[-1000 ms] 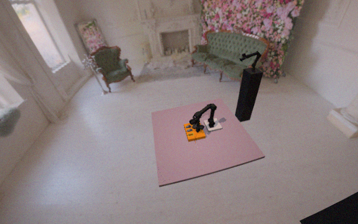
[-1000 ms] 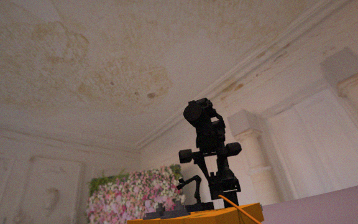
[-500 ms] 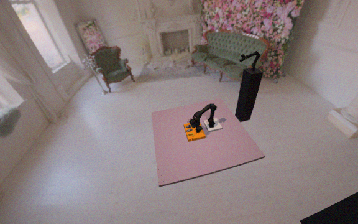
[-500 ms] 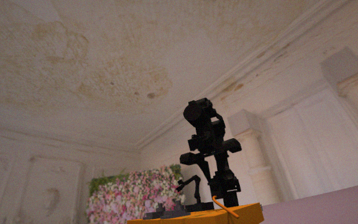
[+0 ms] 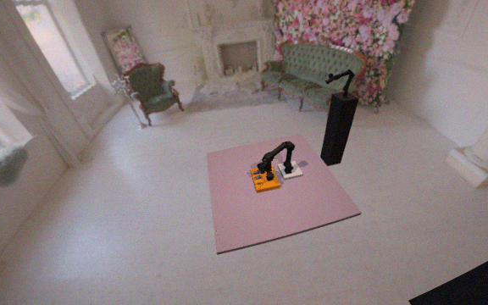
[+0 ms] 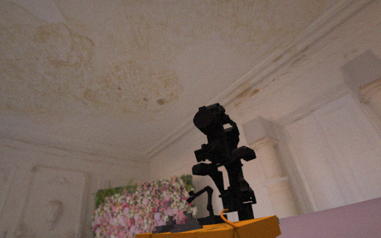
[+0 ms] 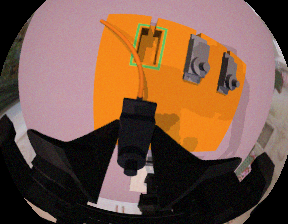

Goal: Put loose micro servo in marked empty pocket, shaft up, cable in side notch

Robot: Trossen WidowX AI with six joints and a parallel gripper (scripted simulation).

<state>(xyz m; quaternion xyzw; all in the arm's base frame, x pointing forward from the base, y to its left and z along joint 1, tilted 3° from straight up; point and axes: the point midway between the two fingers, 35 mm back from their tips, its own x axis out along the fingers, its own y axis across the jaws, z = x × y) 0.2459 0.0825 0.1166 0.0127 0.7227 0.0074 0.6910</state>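
Right now the orange deck is 10 cm below my gripper tip, 7 cm to the right of it and 2 cm behind it.
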